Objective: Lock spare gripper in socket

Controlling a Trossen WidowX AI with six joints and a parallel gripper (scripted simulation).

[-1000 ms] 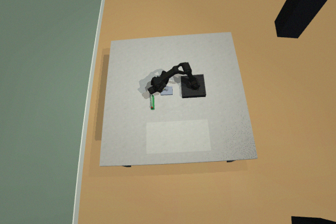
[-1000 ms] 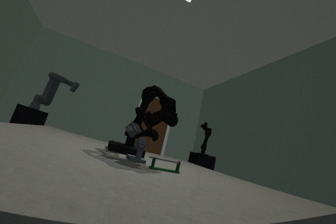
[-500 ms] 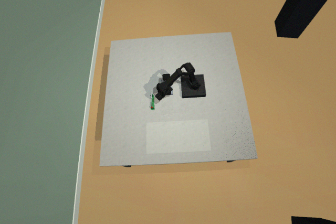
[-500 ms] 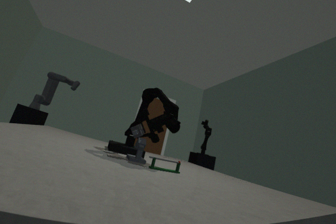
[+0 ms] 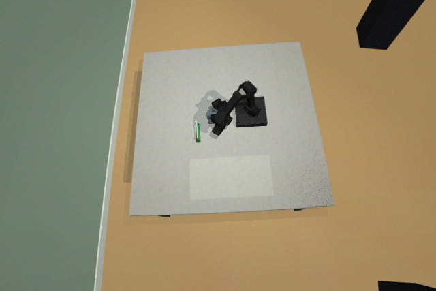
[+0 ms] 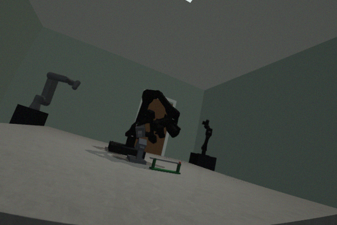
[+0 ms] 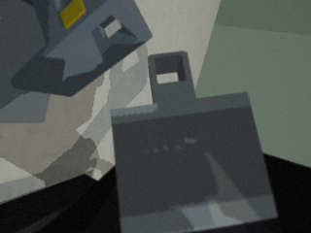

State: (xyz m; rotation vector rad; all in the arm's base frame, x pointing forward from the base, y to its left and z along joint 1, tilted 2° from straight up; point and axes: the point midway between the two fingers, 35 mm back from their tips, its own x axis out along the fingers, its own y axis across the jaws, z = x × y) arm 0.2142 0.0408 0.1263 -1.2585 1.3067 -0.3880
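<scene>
The green rack lies 15 cm ahead of my gripper tip, 15 cm to the left of it and 12 cm below it. From my gripper tip the other things lie so: spare gripper: 1 cm to the left, 1 cm above; grey mount socket: 5 cm ahead, 3 cm to the left, 9 cm below.
</scene>
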